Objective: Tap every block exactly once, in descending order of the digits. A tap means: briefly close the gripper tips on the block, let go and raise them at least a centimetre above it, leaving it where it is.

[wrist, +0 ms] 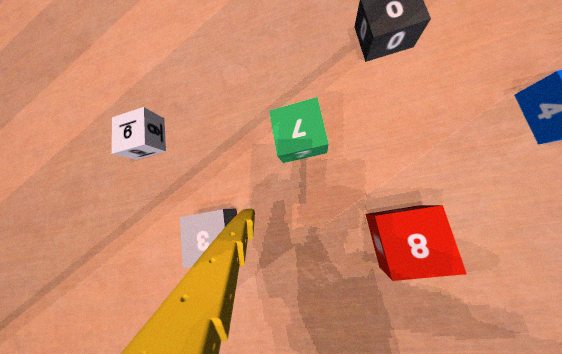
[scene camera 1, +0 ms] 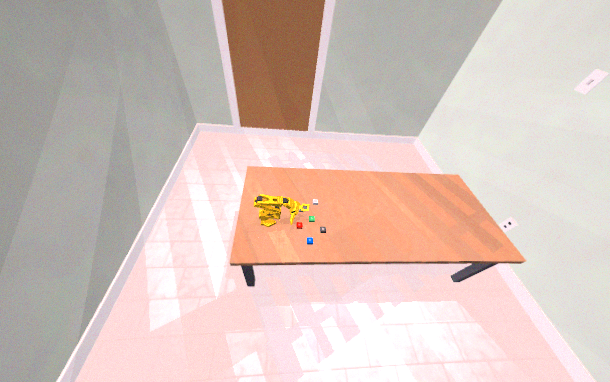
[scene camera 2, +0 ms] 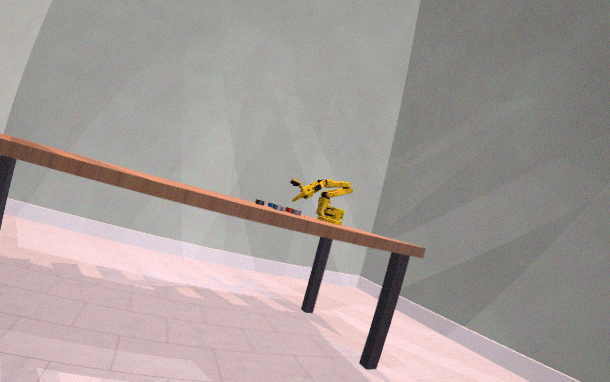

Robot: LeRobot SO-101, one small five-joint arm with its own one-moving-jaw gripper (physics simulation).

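My gripper (scene camera 1: 299, 214) (scene camera 2: 293, 191) is fully open and empty, raised above the table; in the wrist view one notched jaw (wrist: 212, 280) shows. A green block 7 (scene camera 1: 312, 219) (wrist: 298, 125) lies beyond the jaw tip. A red block 8 (scene camera 1: 299, 225) (scene camera 2: 289, 210) (wrist: 417, 245) is right of the jaw. A grey block 3 (scene camera 2: 297, 212) (wrist: 196, 237) is partly hidden behind the jaw. A white block (scene camera 1: 315, 202) (wrist: 128, 132), its underlined digit reading as an upside-down 6, is at left. A black block 0 (scene camera 1: 323, 230) (scene camera 2: 260, 202) (wrist: 392, 25) and blue block 4 (scene camera 1: 310, 241) (scene camera 2: 271, 205) (wrist: 545, 107) lie farther out.
The blocks rest apart on the wooden table (scene camera 1: 400, 215) (scene camera 2: 150, 186). The yellow arm's base (scene camera 1: 268, 221) (scene camera 2: 330, 219) stands near the table's left end in scene camera 1. Shadows of the arm fall between the green and red blocks in the wrist view.
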